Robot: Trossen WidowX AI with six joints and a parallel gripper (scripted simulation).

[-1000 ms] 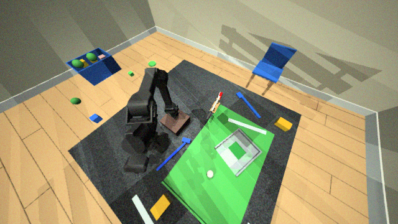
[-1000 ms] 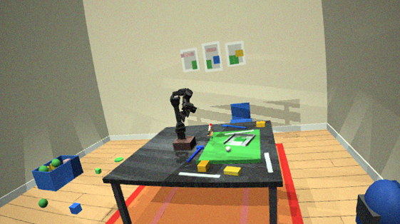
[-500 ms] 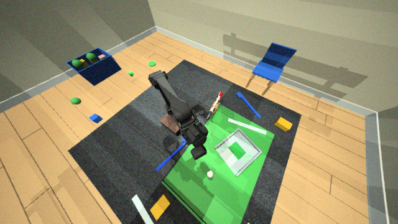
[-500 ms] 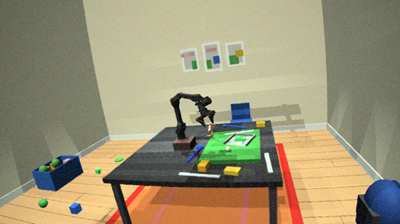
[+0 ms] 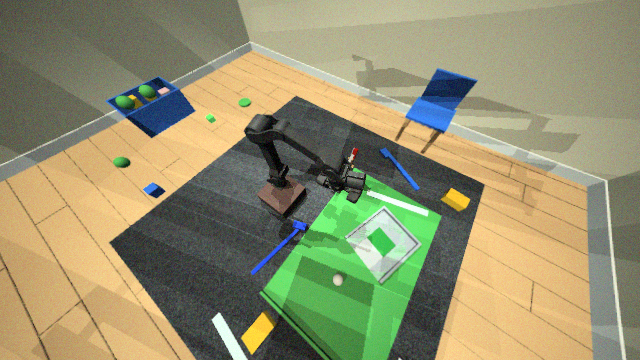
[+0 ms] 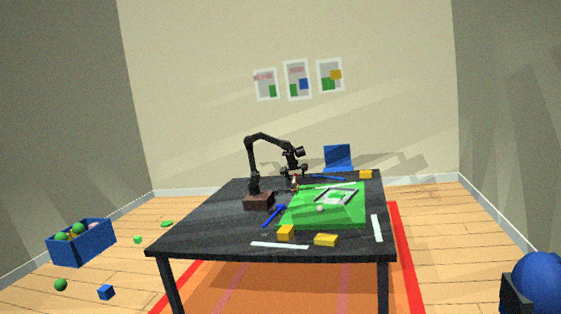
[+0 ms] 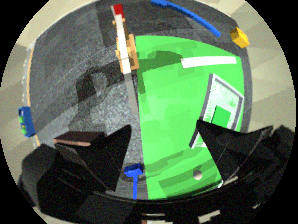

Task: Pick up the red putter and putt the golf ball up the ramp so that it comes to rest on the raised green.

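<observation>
Now: the blue putter 120 mm behind my gripper tip, 310 mm to the right of it and 110 mm below it. Also, from my gripper tip: green mat 190 mm ahead, 150 mm to the right, 120 mm below; red putter 50 mm behind, 170 mm to the left, 60 mm below; small wooden stand 50 mm behind, 180 mm to the left, 90 mm below.
</observation>
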